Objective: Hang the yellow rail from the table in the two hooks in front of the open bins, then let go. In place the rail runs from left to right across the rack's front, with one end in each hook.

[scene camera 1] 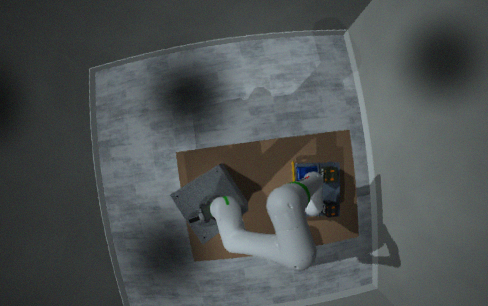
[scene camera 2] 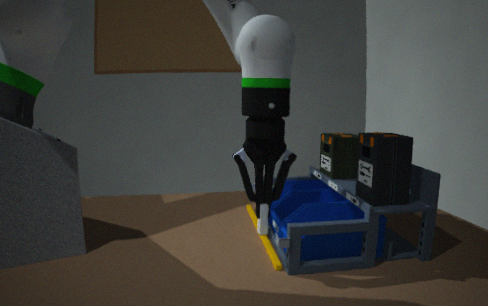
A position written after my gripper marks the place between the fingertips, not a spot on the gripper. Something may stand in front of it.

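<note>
My gripper (scene camera 2: 262, 232) in sight. Green box (scene camera 2: 338, 151), black box (scene camera 2: 384, 160) too.
</note>
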